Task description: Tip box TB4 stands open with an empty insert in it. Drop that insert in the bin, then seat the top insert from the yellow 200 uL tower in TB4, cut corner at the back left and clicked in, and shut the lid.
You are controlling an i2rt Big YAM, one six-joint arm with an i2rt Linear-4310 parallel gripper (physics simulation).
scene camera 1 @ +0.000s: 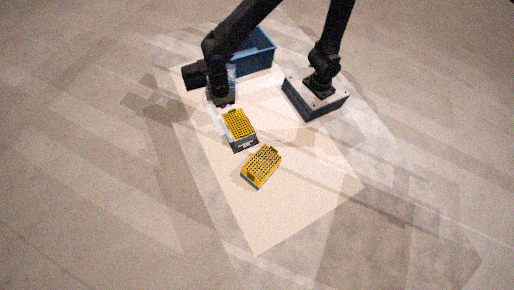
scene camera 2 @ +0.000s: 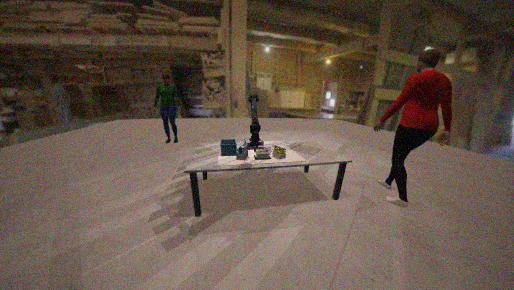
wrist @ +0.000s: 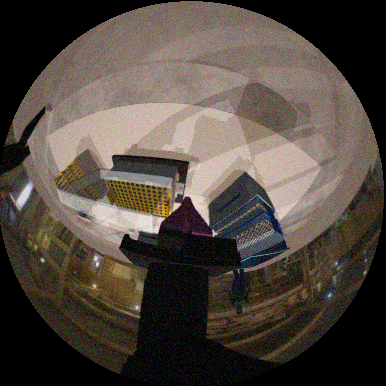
Observation:
My gripper (wrist: 186, 199) is shut, with nothing in its grasp. Further things: a white lid (wrist: 134, 199).

